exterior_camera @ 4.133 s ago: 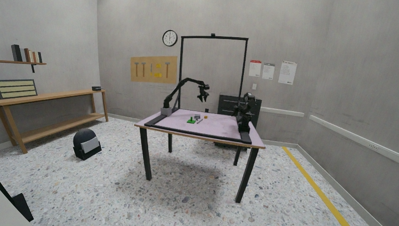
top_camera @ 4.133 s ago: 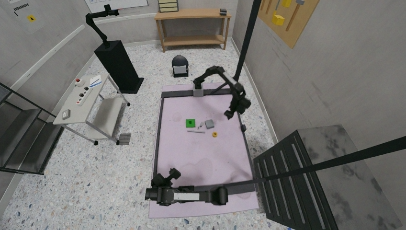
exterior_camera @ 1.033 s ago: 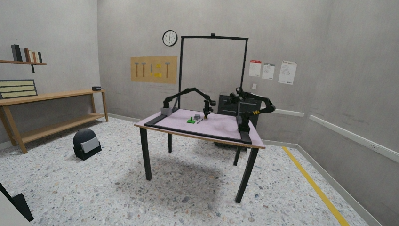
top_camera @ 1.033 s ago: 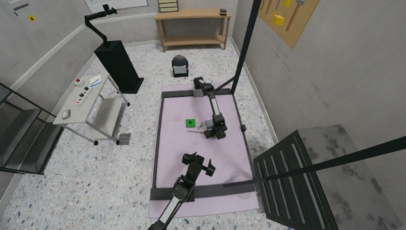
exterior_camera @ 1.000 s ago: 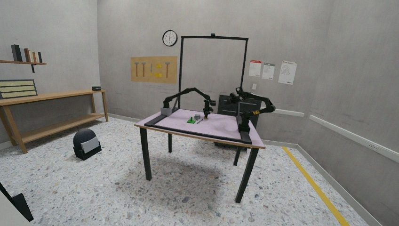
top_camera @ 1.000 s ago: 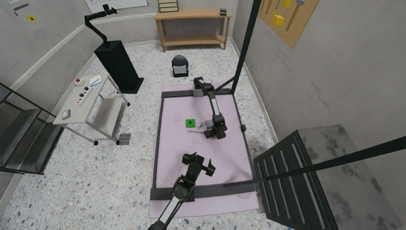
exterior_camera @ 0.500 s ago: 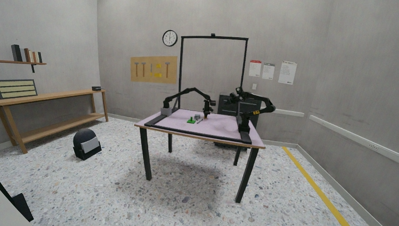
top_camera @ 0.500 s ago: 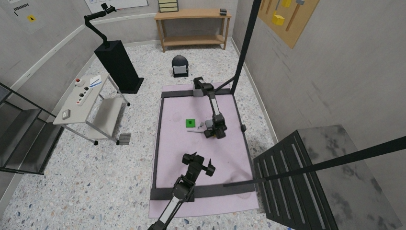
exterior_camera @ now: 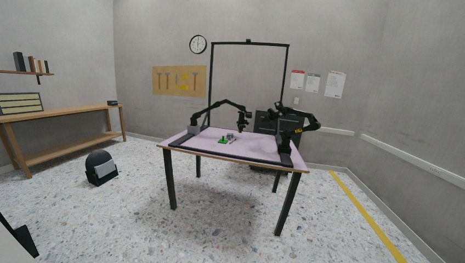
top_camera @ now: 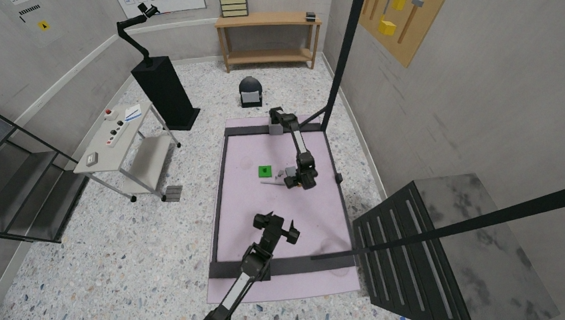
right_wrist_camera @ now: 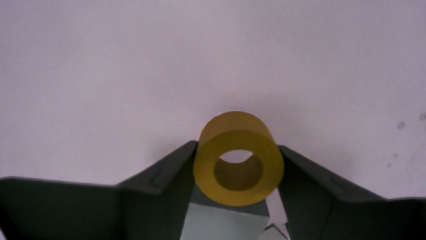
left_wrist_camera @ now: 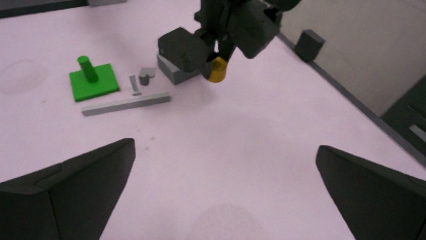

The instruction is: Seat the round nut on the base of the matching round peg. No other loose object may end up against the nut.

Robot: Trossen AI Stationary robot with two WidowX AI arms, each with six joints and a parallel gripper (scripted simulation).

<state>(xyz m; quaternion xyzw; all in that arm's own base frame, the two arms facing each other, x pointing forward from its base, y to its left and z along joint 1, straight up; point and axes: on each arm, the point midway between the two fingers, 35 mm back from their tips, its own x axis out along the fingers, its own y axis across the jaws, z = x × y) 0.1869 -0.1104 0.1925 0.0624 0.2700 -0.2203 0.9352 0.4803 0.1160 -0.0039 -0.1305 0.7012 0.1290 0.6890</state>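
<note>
The small grey piece lies 12 cm ahead of my right hand, 8 cm below it and 7 cm to the right of it. The rest, counted from my right hand: long grey bar (16 cm ahead, 9 cm below, 2 cm to the right).
</note>
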